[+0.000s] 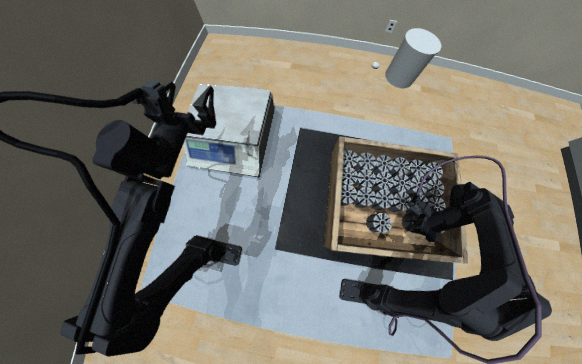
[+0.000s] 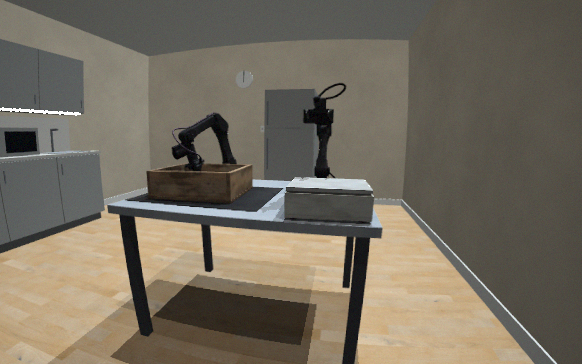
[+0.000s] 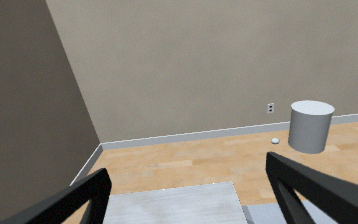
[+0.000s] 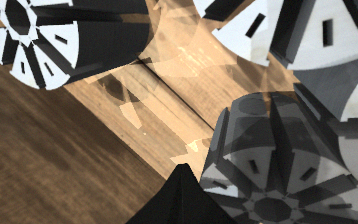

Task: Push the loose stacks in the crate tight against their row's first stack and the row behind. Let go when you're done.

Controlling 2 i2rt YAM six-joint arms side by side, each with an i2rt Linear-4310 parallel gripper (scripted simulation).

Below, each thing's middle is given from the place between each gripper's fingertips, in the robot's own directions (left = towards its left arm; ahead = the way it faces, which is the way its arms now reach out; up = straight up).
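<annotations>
The wooden crate [image 1: 344,225] is 90 mm ahead of my right hand [image 1: 410,230], 90 mm to the left of it and 30 mm below it. Counted from my right hand too, the white box [image 1: 243,116] is 240 mm ahead and 780 mm to the left.
My left hand [image 1: 192,85] is 80 mm to the right of the white box, 110 mm short of it and 330 mm above it. From my left hand, the wooden crate is 610 mm to the right, 40 mm behind and 360 mm below.
</annotations>
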